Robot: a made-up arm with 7 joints.
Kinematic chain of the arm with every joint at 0, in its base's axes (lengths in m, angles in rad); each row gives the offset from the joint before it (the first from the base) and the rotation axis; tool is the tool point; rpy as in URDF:
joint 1: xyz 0 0 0.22 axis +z
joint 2: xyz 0 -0.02 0.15 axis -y
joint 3: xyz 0 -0.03 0.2 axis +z
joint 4: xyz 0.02 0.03 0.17 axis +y
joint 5: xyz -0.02 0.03 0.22 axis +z
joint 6: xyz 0 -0.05 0.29 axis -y
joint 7: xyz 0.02 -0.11 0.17 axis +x
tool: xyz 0 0 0 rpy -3.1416 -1.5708 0
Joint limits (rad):
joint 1: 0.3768..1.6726
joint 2: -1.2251..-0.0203
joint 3: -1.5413..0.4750
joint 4: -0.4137..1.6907
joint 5: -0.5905..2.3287
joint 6: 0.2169..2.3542
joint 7: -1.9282..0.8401
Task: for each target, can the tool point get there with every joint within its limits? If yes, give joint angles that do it. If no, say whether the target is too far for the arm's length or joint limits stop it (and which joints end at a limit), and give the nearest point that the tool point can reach.
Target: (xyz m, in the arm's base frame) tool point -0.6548 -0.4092 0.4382
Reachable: no: joint limits stop it (at a limit: joint 1, joint 2, joint 4, joint 5) | nearest point -0.2765 -0.2071 1.0311 | short by 0.732 m
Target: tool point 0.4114 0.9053 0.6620
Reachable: yes | joints 1.3762 -1.1221 -0.9132 0.0787 1.9230 0.7908 -0.1847
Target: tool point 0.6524 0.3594 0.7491
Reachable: yes | joints 1.3987 -0.9032 -1.3387 0.9260 1.4225 1.5475 -0.2796
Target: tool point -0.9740 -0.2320 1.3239
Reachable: no: too far | nearest point -0.3882 -0.1207 1.2208 | short by 0.605 m
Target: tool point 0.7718 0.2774 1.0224
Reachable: yes | joints 0.5603 -0.7315 -0.2182 0.4322 -0.1331 0.6259 -0.8218
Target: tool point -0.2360 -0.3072 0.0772
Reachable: no: joint limits stop it (at a limit: joint 1, joint 2, joint 3, joint 4, joint 5) | nearest point -0.2226 0.2080 0.0583 | short by 0.516 m
